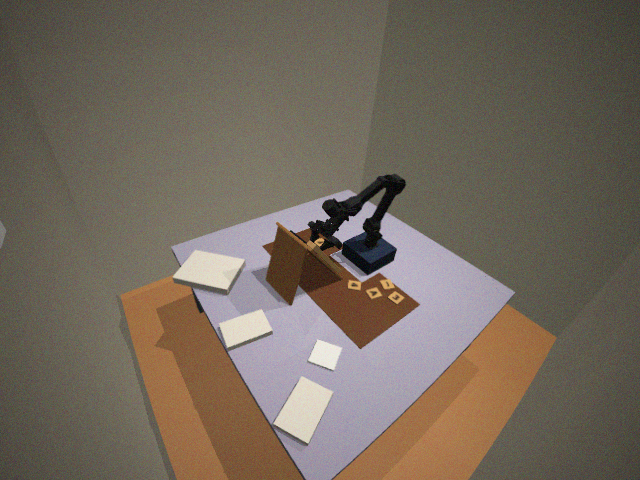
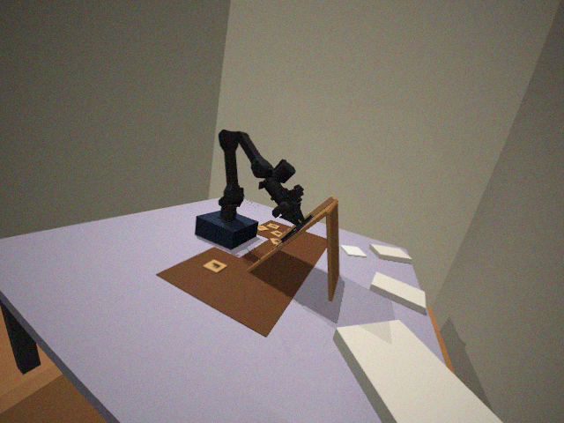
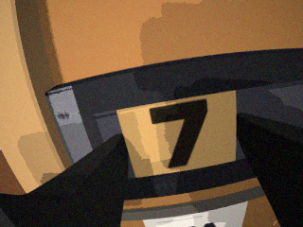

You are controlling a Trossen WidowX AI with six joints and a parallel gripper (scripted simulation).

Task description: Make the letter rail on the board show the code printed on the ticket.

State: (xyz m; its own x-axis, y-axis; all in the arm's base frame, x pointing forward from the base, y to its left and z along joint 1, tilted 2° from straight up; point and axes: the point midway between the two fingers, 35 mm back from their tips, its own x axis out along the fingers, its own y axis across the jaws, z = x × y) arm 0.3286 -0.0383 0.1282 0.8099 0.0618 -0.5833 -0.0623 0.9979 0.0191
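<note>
The white ticket lies 80 mm below my gripper tip, 60 mm behind it and 10 mm to the right of it. From my gripper tip the other things lie so: tan tile marked 7: right at my gripper tip; then white card: 360 mm to the left, 190 mm ahead, 180 mm below; then brown mat: 180 mm below, 160 mm behind, 40 mm to the left.
</note>
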